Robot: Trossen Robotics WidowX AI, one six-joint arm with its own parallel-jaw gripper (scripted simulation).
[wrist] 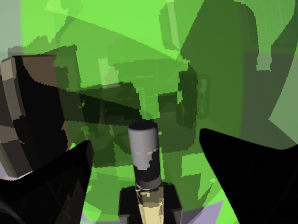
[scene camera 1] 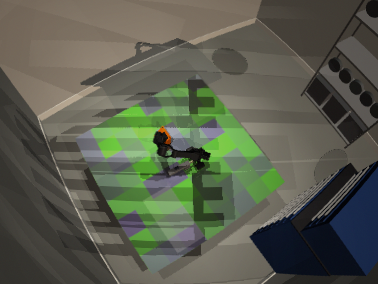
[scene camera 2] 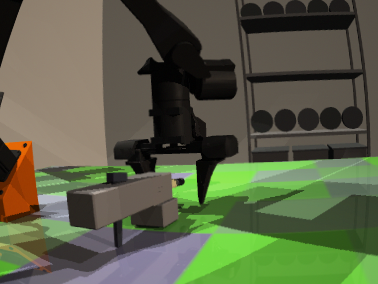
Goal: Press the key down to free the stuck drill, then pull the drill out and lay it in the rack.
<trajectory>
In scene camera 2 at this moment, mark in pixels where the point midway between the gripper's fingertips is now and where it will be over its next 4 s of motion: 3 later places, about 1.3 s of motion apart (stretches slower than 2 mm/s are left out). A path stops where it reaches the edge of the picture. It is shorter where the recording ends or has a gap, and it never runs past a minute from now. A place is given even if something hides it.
My gripper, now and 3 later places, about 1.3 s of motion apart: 177, 203; 180, 200; 191, 192; 188, 182
</trajectory>
